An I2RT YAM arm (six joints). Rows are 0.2 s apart.
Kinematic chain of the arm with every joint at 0, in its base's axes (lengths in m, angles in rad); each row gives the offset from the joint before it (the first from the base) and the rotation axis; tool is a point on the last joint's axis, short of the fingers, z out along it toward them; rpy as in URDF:
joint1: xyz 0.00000 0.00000 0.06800 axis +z
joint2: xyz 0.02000 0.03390 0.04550 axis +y
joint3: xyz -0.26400 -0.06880 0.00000 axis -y
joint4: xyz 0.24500 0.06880 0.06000 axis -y
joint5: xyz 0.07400 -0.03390 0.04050 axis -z
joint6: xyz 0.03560 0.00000 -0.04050 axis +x
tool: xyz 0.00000 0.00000 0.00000 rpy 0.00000 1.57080 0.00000
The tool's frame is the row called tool.
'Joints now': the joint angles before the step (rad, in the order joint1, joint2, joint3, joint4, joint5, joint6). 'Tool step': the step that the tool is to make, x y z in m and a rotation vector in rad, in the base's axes. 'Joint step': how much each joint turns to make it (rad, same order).
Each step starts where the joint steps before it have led.
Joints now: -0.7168, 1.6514, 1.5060, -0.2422, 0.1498, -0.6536
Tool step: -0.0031, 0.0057, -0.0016, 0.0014, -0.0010, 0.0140
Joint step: 0.0050, -0.0240, -0.0321, 0.0082, -0.0090, -0.0018
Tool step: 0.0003, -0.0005, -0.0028, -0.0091, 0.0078, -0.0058
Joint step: 0.0005, 0.0012, -0.0105, 0.0130, 0.0103, -0.0088
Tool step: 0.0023, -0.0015, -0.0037, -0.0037, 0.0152, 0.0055
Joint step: 0.0010, 0.0107, -0.0005, 0.0041, 0.0007, -0.0136
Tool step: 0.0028, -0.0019, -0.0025, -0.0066, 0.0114, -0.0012
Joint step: 0.0016, 0.0129, 0.0050, 0.0052, 0.0074, -0.0105
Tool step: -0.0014, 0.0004, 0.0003, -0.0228, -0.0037, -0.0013
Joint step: -0.0010, -0.0084, -0.0159, 0.0274, 0.0059, -0.0139
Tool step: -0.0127, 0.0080, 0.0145, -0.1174, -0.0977, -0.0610
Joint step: 0.0003, -0.0735, -0.0819, 0.1603, 0.0660, -0.0063
